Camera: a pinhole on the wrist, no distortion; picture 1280 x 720 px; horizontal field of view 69.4 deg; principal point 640.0 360.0 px. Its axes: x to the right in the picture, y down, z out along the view. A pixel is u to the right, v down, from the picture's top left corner.
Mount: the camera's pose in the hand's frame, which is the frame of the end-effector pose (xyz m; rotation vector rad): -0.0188 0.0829 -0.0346 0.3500 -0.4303 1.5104
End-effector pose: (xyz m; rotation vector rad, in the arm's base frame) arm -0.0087 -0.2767 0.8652 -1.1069 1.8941 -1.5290
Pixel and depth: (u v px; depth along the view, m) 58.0 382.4 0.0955
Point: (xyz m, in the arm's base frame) 0.0268 -0.2673 0.8709
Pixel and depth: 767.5 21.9 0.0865
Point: 0.0086 -0.3084 0.8045
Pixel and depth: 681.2 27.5 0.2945
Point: 0.1458 -0.4731 0.8579
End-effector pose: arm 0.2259 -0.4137 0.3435 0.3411 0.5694 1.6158
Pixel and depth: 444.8 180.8 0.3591
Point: 0.4855 -0.3361 0.4590
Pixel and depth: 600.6 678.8 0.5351
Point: 0.6335 -0.5665 0.6121
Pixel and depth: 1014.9 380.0 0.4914
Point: 0.4754 -0.3889 0.7700
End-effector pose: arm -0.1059 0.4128 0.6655 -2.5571 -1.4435 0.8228
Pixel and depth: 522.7 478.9 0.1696
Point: -0.1897 0.3624 0.6039
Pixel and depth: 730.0 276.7 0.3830
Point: -0.3194 0.3893 0.4178
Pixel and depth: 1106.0 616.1 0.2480
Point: -0.2065 0.2467 0.4769
